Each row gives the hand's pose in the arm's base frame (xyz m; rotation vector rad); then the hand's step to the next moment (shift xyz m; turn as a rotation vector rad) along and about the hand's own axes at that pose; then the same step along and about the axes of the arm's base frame.
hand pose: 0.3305 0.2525 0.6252 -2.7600 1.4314 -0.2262
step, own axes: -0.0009 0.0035 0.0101 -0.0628 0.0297 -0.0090
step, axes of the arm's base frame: -0.0019 -0.0017 -0.0104 -0.0610 0.0344 -0.0011
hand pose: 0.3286 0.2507 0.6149 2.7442 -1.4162 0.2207
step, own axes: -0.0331 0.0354 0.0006 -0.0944 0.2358 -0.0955
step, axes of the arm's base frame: -0.0477 0.0061 -0.0063 -0.2559 -0.0506 0.0747
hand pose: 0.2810 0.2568 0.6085 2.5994 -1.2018 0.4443
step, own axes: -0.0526 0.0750 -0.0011 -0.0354 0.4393 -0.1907
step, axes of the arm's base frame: -0.0903 -0.0104 -0.0117 -0.3926 -0.1877 0.2031
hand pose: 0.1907 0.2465 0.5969 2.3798 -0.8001 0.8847
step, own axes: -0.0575 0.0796 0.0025 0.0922 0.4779 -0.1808
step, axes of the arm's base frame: -0.0872 -0.0382 -0.0241 -0.3347 -0.2665 0.2942
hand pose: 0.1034 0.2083 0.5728 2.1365 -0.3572 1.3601
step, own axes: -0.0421 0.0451 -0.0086 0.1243 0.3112 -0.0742
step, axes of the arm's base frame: -0.0480 -0.0342 -0.0202 -0.1572 -0.1944 0.2352
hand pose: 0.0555 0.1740 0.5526 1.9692 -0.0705 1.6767
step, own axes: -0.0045 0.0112 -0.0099 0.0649 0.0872 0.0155
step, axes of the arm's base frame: -0.0141 -0.0066 0.0007 -0.0048 -0.0611 0.0911
